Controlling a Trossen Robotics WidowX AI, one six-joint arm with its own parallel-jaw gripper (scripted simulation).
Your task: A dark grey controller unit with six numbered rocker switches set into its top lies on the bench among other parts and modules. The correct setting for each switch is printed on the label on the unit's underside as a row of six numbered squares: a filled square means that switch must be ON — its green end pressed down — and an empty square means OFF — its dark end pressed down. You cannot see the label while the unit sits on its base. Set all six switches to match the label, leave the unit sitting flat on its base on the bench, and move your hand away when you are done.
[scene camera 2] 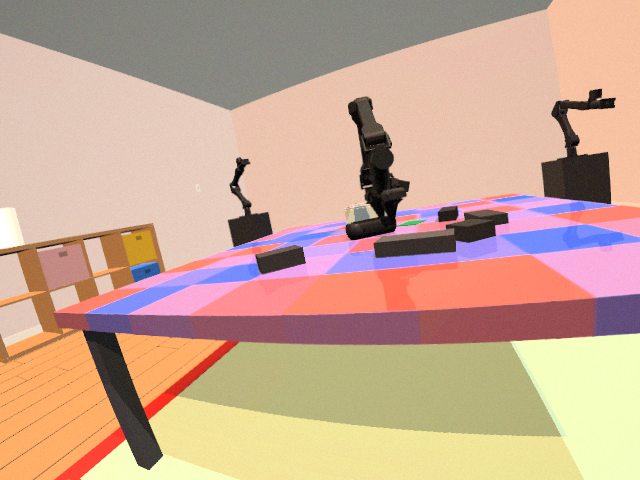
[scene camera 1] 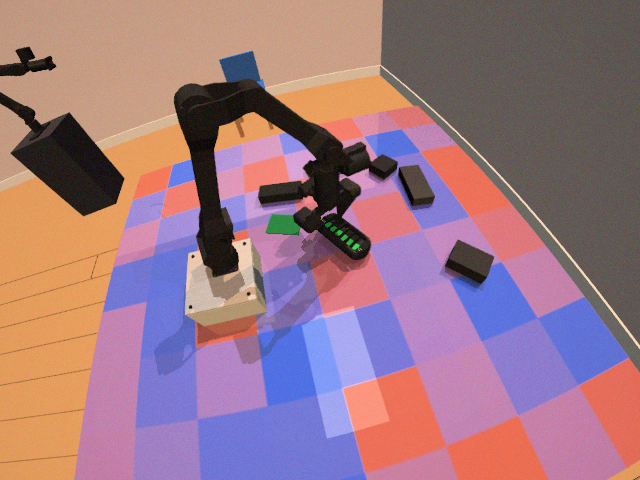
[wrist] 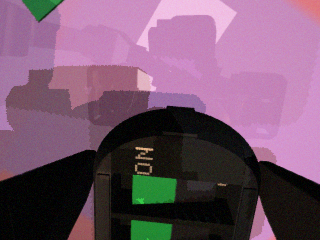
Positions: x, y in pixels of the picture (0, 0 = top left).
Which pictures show my gripper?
Scene camera 2, scene camera 1 and the wrist view: all of them.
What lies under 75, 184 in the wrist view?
My gripper.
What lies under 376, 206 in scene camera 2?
My gripper.
